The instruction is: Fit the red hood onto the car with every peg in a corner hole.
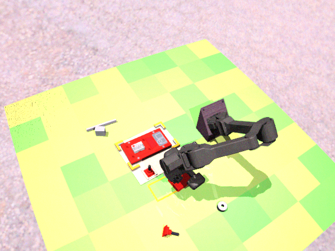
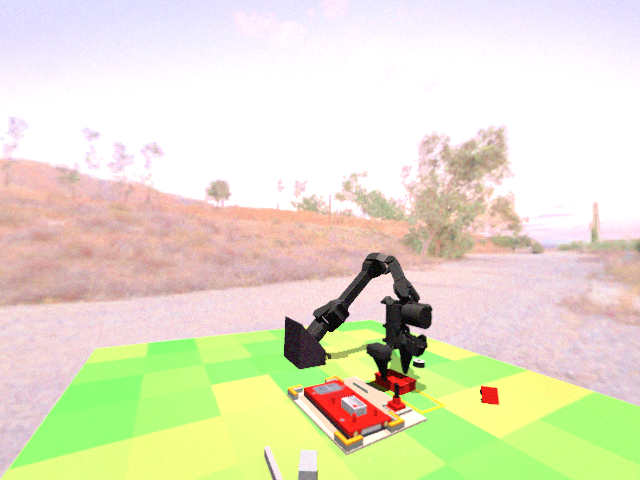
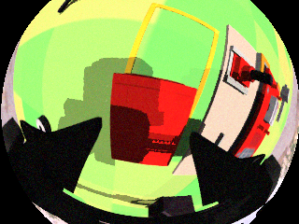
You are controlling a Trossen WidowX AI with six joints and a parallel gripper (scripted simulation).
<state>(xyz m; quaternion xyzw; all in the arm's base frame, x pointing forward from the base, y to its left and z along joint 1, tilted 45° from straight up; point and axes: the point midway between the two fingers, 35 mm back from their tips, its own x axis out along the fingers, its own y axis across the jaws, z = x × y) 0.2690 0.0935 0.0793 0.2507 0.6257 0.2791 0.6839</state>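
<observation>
My gripper tip is now 10 mm above the hood. The rest, counted from my gripper tip: grey engine block (210 mm to the right, 80 mm ahead); white jig (200 mm to the right, 30 mm ahead, 10 mm below).
</observation>
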